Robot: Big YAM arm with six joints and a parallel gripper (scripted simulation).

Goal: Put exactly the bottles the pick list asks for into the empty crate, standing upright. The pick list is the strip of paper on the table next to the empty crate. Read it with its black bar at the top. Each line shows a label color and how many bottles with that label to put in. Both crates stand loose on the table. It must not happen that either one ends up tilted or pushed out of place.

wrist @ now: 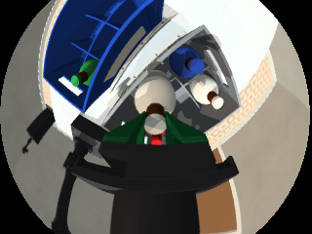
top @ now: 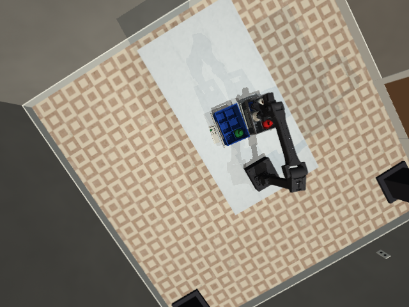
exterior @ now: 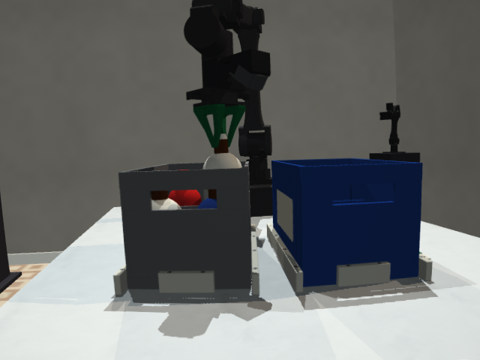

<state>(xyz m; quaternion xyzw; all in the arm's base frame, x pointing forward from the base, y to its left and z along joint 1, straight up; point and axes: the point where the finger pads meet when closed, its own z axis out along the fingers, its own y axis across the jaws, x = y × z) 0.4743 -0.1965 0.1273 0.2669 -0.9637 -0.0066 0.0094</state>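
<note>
My gripper is now 60 mm above the white bottle. From my hand the other things lie so: dark grey crate: 10 mm behind, 40 mm to the right, 130 mm below; then blue bottle: 90 mm ahead, 20 mm to the right, 130 mm below; then red bottle: 100 mm behind, 70 mm to the right, 130 mm below.
</note>
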